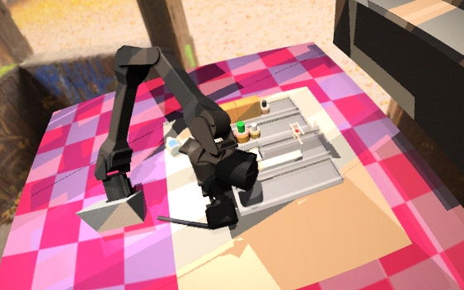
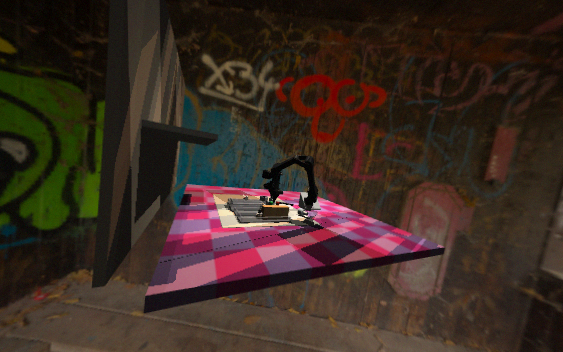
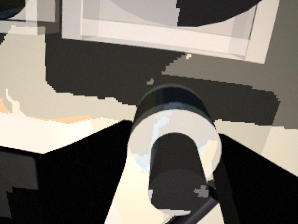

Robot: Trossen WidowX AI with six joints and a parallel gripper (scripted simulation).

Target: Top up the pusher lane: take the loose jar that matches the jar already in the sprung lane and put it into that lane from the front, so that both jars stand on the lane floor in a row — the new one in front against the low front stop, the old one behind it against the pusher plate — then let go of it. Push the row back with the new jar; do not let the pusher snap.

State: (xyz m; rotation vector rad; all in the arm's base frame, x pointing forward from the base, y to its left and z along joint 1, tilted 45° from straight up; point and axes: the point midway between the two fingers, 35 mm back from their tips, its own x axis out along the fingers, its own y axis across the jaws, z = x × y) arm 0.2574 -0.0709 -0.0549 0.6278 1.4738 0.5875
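Right now the black rod is 11 cm behind my gripper tip and 2 cm below it. From my gripper tip the other things lie so: red part 25 cm ahead, 13 cm to the left, 5 cm above; grey lane rack 21 cm ahead, 11 cm to the left.
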